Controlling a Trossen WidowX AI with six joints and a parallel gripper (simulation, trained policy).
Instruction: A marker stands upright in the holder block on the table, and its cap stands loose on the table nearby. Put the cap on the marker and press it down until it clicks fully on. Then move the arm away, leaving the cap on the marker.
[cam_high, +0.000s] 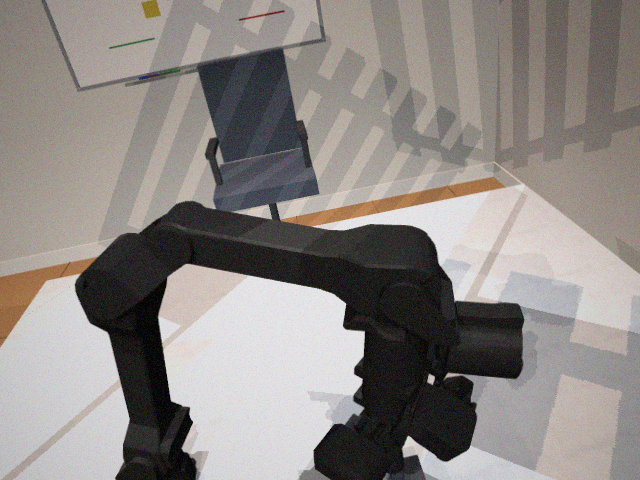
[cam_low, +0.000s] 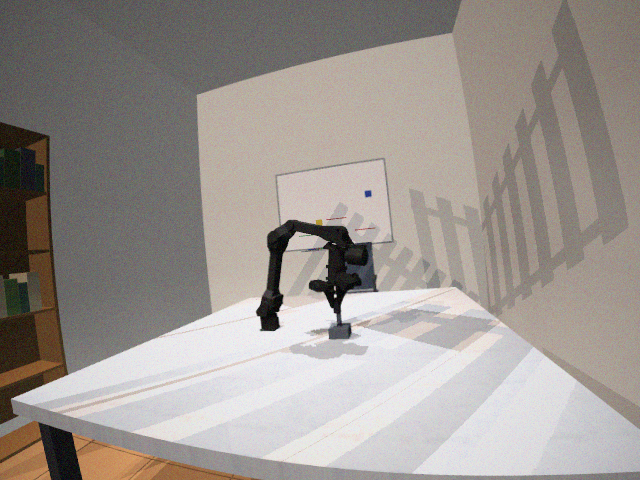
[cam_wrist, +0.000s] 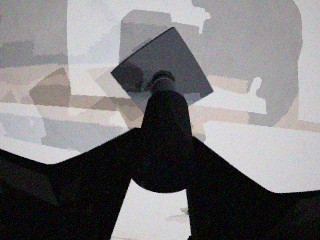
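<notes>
Now: the grey holder block 1 cm ahead of my gripper tip, 1 cm to the right of it and 8 cm below it. Round my gripper tip: marker cap 1 cm ahead, 1 cm to the right, 1 cm above.
</notes>
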